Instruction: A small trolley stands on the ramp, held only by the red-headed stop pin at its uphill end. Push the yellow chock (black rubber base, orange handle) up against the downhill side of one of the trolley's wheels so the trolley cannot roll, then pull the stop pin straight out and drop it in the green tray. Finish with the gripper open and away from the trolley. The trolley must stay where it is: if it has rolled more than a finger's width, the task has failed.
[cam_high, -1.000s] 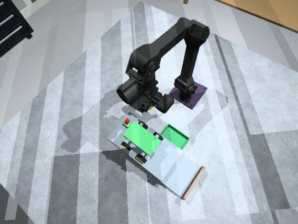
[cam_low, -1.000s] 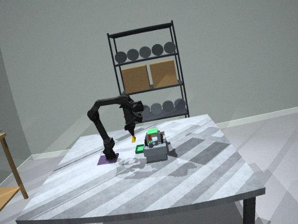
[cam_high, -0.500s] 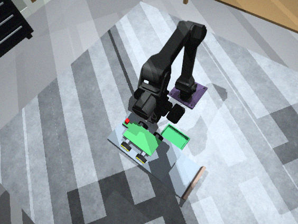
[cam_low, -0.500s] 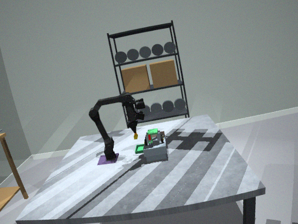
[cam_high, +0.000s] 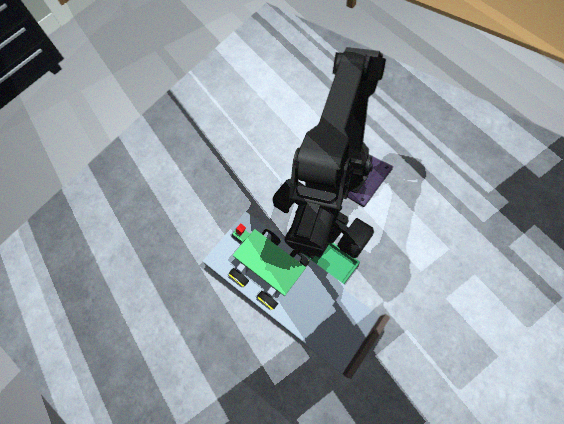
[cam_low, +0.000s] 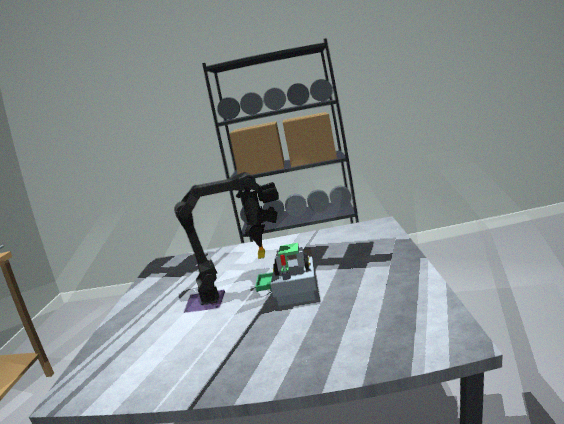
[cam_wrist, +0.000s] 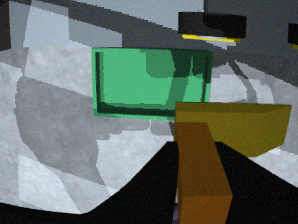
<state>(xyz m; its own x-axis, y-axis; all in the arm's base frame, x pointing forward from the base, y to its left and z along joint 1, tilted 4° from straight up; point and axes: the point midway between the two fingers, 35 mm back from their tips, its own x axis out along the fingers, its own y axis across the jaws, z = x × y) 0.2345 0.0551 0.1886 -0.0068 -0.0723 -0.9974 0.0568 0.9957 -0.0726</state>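
The stop pin lies 8 cm ahead of my gripper tip, 16 cm to the right of it and 4 cm below it. The rest, counted from my gripper tip: grey ramp (10 cm ahead, 6 cm to the right, 12 cm below); yellow chock (2 cm to the right, 1 cm below); green-topped trolley (10 cm ahead, 6 cm to the right, 5 cm below).
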